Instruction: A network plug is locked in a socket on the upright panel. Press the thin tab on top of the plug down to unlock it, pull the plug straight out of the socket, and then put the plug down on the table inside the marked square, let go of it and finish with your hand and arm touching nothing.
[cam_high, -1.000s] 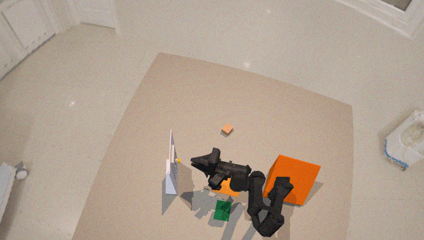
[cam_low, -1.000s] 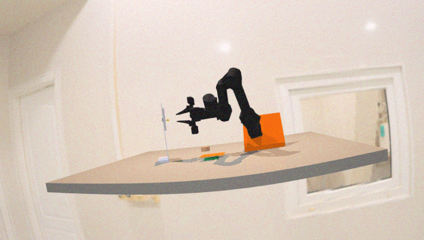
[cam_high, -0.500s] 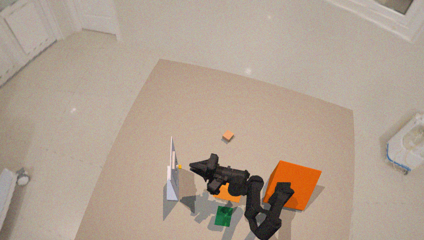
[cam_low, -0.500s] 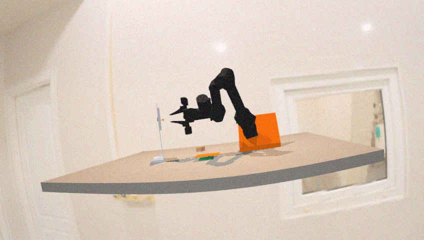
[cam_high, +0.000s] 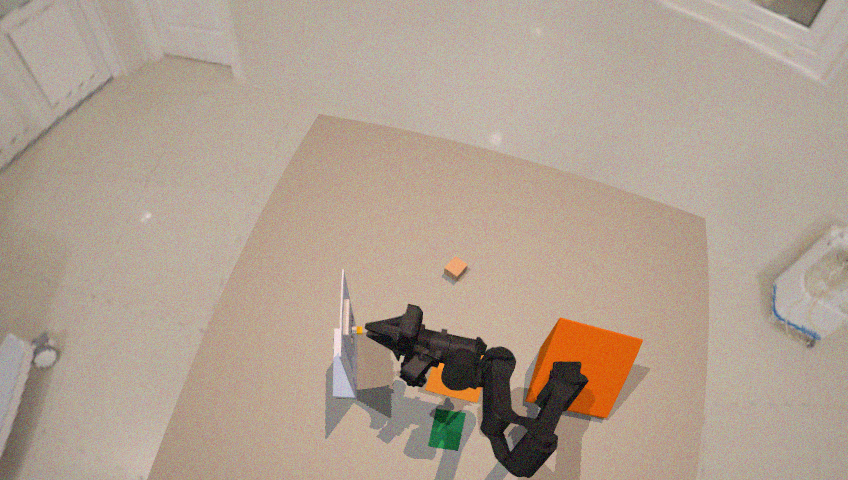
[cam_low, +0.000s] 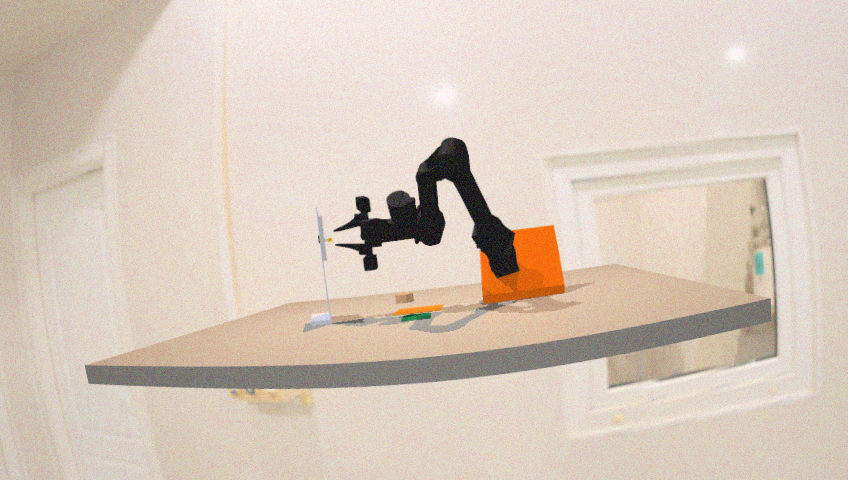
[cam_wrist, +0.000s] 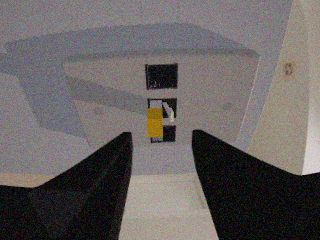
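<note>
Right now the yellow plug is 20 mm ahead of my gripper tip. Also, from my gripper tip: marked orange square: 210 mm below, 190 mm behind, 10 mm to the right; thin pale tab: 30 mm ahead, 10 mm to the left; upright white panel: 80 mm below, 40 mm ahead, 10 mm to the left.
</note>
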